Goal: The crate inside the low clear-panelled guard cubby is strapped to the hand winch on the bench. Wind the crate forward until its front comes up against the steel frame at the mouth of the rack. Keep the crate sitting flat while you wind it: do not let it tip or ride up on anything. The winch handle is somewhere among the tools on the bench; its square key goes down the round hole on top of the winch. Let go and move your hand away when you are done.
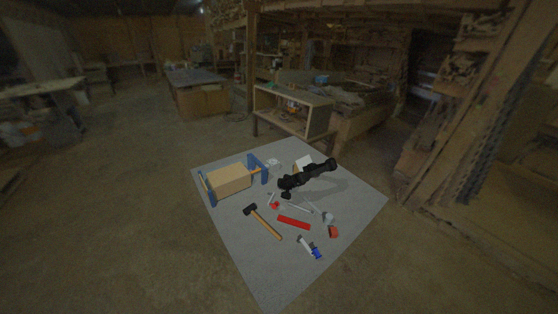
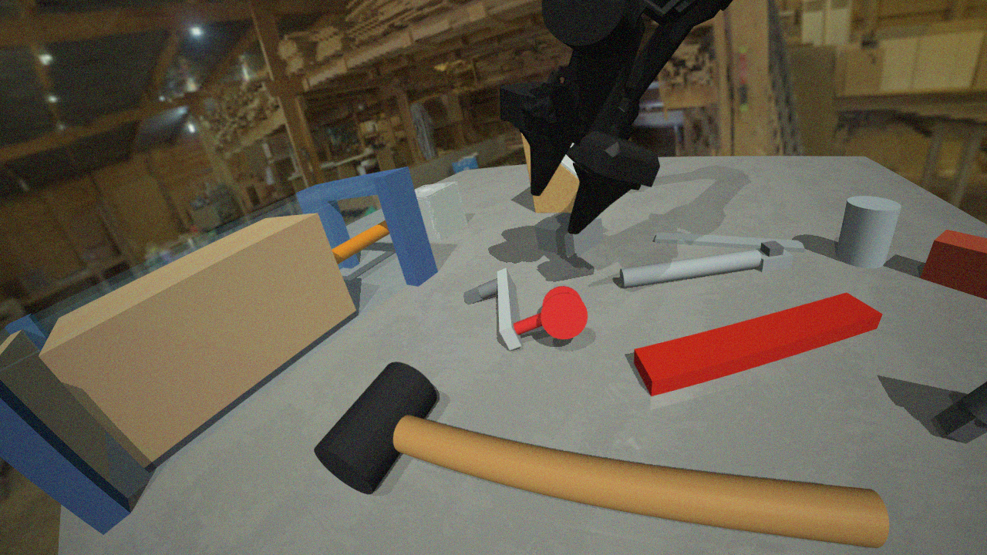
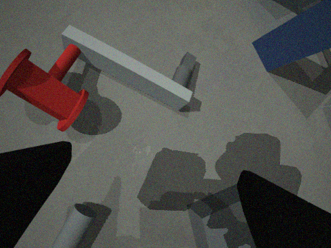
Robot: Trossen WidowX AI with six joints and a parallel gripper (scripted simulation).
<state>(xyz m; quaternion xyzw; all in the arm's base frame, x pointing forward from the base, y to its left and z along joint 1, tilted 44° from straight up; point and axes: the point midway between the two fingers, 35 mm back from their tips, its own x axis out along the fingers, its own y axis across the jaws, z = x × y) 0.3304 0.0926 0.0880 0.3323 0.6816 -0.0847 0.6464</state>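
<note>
My gripper tip is now 70 mm short of the winch handle with red knob, 10 mm to the left of it and 80 mm above it. The rest, counted from my gripper tip: grey block: 120 mm behind, 50 mm to the right, 80 mm below; flat grey strip: 180 mm behind, 170 mm to the left, 90 mm below; red bar: 40 mm ahead, 220 mm to the left, 90 mm below.
</note>
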